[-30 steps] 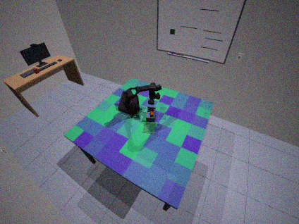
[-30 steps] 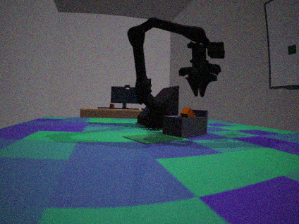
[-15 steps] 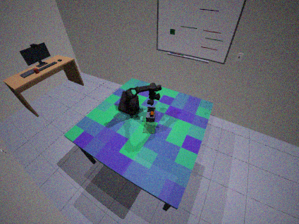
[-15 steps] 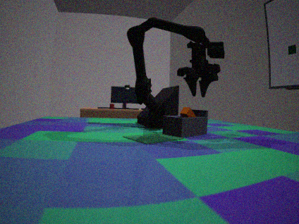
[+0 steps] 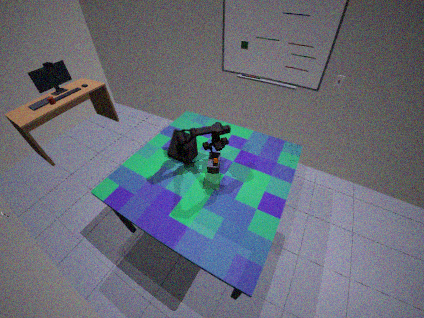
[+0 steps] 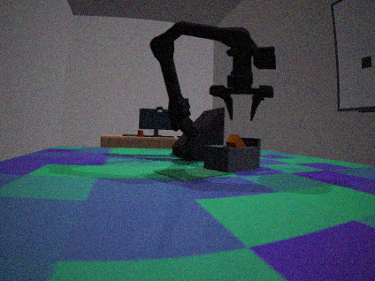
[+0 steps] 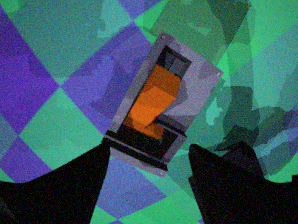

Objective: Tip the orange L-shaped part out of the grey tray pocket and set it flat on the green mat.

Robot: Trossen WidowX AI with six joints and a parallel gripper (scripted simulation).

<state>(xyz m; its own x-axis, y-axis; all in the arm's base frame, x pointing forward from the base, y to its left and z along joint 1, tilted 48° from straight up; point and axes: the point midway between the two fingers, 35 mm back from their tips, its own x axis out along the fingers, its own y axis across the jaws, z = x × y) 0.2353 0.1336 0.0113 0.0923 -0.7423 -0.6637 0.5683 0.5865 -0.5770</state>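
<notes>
My gripper tip is now 10 cm above the orange L-shaped part and 1 cm past it. The rest, counted from my gripper tip: green mat (16 cm to the right, 16 cm below, 7 cm ahead).
</notes>
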